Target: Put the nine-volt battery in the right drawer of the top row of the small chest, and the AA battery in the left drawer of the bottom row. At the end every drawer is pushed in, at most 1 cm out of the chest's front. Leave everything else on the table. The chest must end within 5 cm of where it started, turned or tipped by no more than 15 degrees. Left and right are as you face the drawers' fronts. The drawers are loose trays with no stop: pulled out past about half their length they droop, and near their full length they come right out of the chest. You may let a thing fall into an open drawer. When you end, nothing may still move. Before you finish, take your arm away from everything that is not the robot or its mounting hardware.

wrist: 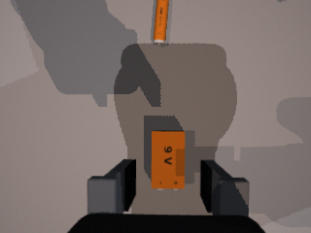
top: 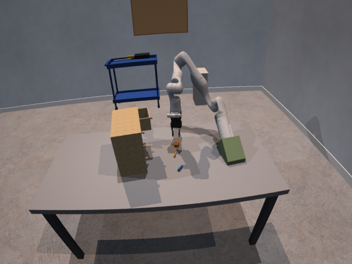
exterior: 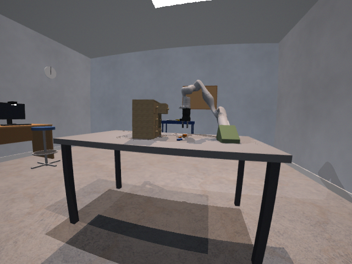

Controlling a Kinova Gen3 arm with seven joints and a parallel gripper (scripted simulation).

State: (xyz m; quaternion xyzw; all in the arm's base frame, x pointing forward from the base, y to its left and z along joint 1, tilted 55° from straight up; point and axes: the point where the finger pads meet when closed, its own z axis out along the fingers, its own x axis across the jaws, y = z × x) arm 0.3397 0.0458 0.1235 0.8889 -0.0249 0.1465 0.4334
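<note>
Right now my hand is 10 mm to the left of the orange nine-volt battery and 90 mm above it. Also, from my hand: blue cylindrical battery: 20 mm behind, 260 mm to the left, 90 mm below; then orange AA battery: 10 mm ahead, 120 mm to the left, 90 mm below.
</note>
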